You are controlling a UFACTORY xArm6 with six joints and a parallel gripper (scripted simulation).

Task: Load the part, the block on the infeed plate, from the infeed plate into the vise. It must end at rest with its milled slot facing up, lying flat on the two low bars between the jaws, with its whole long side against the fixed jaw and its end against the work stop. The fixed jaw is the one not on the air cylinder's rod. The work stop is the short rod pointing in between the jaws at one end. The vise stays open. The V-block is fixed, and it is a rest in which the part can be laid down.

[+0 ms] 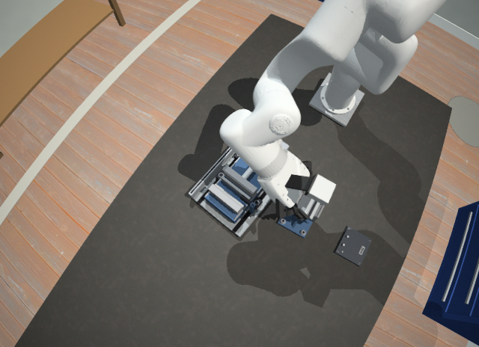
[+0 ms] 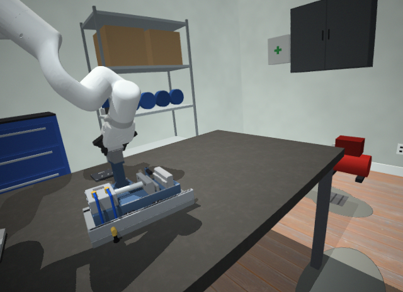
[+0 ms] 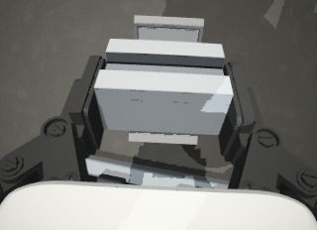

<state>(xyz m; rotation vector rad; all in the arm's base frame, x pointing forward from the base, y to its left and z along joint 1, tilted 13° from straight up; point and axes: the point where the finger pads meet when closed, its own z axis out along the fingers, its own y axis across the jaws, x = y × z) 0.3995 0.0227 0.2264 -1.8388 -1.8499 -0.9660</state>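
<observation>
Right now my hand is 10 mm to the right of the part. From my hand the other things lie so: white cylinder rod 170 mm to the right, 90 mm below, 50 mm behind; moving jaw 180 mm to the right, 90 mm below; work stop 140 mm to the right, 80 mm below, 40 mm ahead.
</observation>
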